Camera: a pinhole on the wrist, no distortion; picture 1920 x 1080 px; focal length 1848.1 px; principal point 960.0 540.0 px. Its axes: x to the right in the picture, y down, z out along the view. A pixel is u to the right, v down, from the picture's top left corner.
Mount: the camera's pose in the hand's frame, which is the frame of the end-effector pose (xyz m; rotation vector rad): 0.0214 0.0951 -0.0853 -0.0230 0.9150 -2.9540
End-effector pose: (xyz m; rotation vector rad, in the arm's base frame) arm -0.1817 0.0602 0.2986 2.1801 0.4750 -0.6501
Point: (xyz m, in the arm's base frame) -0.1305 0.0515 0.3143
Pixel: 824 664
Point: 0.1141 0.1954 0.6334
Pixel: behind the camera
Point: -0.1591 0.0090 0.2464
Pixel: 772 381
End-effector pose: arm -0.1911 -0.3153 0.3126 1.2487 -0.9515 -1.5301
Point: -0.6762 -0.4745 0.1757
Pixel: 374 307
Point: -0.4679 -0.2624 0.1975
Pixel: 1111 667
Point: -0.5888 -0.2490 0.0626
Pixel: 991 863
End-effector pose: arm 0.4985 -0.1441 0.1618 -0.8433 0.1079 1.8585
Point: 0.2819 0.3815 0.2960
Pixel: outside the picture
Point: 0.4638 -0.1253 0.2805
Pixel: 1581 331
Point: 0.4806 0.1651 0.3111
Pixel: 446 669
